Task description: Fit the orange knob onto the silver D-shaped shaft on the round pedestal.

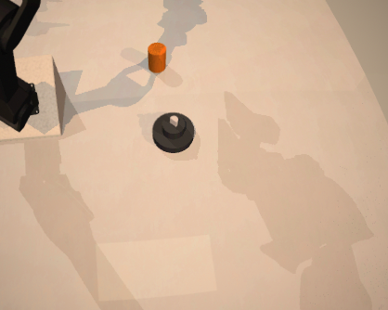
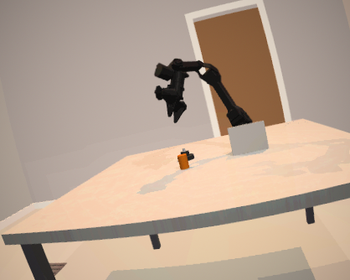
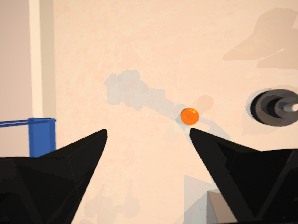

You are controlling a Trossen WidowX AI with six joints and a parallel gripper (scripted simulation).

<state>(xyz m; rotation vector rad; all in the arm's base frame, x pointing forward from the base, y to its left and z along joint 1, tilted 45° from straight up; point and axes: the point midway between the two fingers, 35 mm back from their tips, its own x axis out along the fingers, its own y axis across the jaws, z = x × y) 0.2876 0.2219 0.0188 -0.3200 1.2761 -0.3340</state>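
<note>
Right now the orange knob is 170 mm below my gripper tip and 50 mm to the right of it. From my gripper tip the other things lie so: round pedestal (240 mm to the right, 190 mm below, 20 mm ahead).
</note>
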